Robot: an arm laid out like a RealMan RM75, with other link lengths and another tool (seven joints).
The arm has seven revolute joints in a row. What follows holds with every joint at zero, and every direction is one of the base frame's.
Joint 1 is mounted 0.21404 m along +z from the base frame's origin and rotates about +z.
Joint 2 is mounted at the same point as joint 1 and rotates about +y.
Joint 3 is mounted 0.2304 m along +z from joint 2 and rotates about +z.
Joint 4 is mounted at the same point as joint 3 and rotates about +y.
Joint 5 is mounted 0.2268 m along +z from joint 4 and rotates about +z.
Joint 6 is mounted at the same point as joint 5 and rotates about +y.
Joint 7 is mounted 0.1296 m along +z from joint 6 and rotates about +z.
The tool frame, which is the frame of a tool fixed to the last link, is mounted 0.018 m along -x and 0.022 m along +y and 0.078 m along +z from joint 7; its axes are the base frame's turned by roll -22.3, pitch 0 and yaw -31.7 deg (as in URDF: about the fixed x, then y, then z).
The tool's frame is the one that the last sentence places.
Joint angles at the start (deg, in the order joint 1, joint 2, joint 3, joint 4, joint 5, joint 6, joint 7): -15.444 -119.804 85.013 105.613 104.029 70.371 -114.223
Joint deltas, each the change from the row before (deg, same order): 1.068 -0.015 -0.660 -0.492 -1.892 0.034 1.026; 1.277 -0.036 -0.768 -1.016 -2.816 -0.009 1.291; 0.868 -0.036 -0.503 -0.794 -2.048 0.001 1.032; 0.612 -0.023 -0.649 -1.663 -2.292 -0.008 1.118; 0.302 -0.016 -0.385 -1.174 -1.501 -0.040 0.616; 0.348 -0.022 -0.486 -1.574 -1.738 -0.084 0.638; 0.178 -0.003 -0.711 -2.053 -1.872 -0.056 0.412; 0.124 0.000 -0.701 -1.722 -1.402 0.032 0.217; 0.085 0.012 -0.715 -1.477 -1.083 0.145 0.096
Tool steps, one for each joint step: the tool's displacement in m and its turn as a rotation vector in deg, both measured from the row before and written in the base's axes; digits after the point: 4 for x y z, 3 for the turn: -0.0033 -0.0003 0.0031 -0.078 -1.421 0.575; -0.0038 -0.0004 0.0034 -0.371 -2.231 0.894; -0.0026 -0.0003 0.0024 -0.216 -1.617 0.542; -0.0043 0.0013 0.0016 -0.471 -1.878 1.005; -0.0025 0.0011 0.0009 -0.359 -1.309 0.729; -0.0038 0.0018 0.0010 -0.442 -1.600 1.136; -0.0050 0.0030 0.0013 -0.602 -1.881 1.636; -0.0048 0.0027 0.0014 -0.462 -1.491 1.498; -0.0047 0.0024 0.0015 -0.388 -1.202 1.350
